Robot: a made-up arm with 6 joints.
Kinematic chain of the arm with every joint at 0, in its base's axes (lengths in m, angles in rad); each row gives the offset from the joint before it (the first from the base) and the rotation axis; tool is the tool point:
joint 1: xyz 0 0 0.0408 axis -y
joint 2: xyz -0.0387 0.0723 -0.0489 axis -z
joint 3: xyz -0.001 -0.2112 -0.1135 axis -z
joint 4: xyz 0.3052 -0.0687 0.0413 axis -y
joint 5: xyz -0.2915 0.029 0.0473 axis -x
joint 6: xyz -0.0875 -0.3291 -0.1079 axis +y
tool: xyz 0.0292 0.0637 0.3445
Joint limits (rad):
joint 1: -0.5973..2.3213
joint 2: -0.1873..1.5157
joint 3: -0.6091..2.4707
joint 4: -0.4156..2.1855
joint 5: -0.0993..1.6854
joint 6: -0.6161..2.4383
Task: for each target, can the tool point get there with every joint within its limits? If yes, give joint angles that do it. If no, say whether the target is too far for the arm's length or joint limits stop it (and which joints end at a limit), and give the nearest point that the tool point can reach.
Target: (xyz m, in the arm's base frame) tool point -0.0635 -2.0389 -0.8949
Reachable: no: too far | nearest point -0.0289 -0.8312 -0.3847 | short by 1.311 m
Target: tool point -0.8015 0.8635 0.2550
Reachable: no: joint limits stop it (at a limit: joint 2, joint 5, joint 6) | nearest point -0.6787 0.6848 0.2222 | short by 0.219 m
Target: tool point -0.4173 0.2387 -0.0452
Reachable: yes | joints -0.3186 0.9320 2.2279 1.7165 0.2187 1.0204
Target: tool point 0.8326 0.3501 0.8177
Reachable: no: joint limits stop it (at a limit: joint 2, joint 4, joint 5, joint 6) | nearest point 0.5752 0.2002 0.5776 | short by 0.383 m
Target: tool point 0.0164 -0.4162 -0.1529
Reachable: yes | joints 1.1433 0.7689 -0.2928 1.0234 0.3379 1.1881
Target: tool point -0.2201 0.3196 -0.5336
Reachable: yes | joints 0.8315 0.9391 2.2253 1.0784 0.2901 1.8797
